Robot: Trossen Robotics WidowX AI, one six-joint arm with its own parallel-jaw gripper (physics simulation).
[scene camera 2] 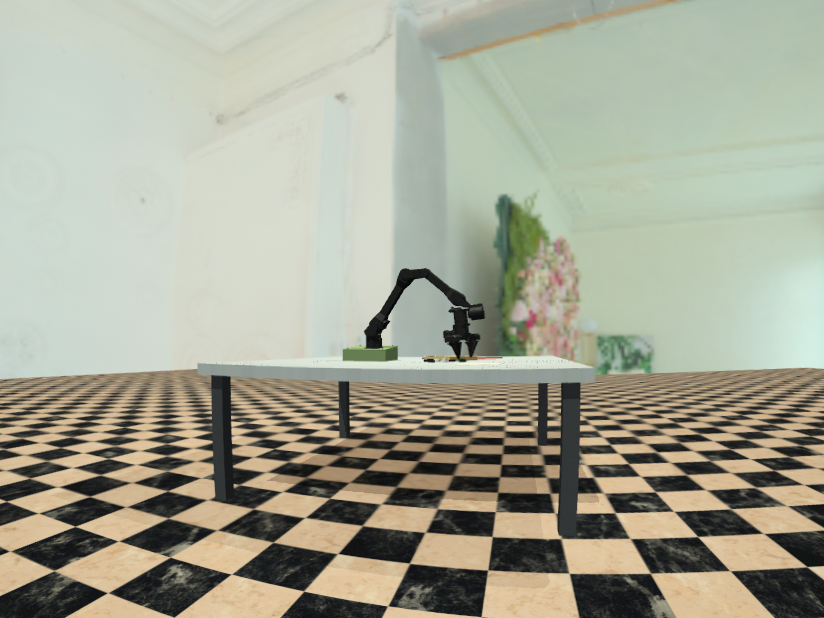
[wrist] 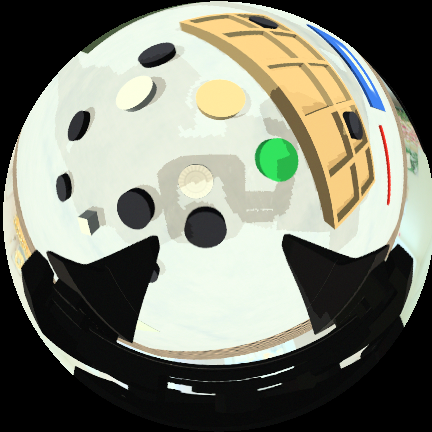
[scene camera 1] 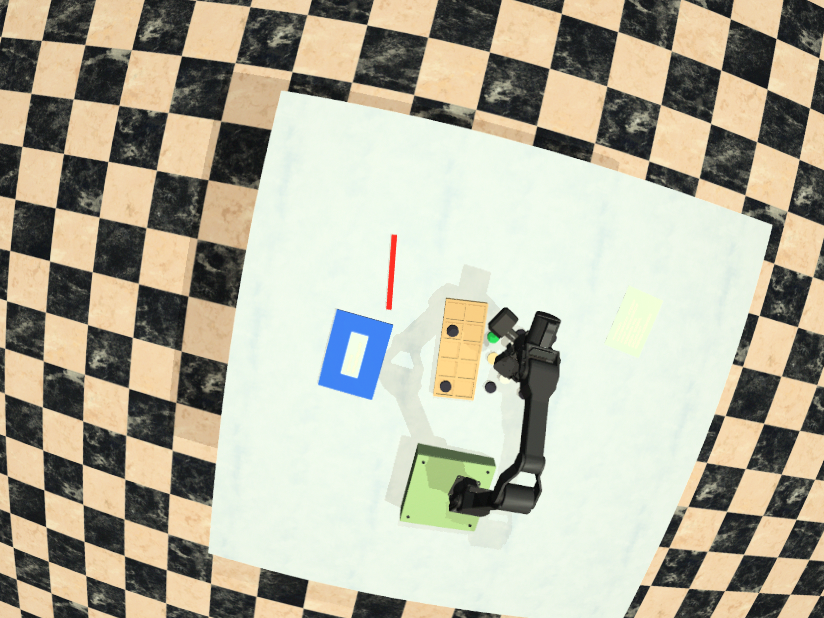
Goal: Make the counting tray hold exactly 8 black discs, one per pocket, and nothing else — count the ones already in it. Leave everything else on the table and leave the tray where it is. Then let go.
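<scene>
The orange counting tray has two rows of pockets. One black disc sits in a pocket toward the red bar's end, another black disc in a corner pocket at the other end. Several loose black discs lie beside the tray, among them one disc, one disc and one disc. Another disc is partly hidden by the left finger in the wrist view. My gripper is open and empty, low above the table beside the tray.
Among the loose black discs are a green disc, a yellow disc, a white disc, a ribbed cream disc and a grey cube. A blue frame and red bar lie across the tray.
</scene>
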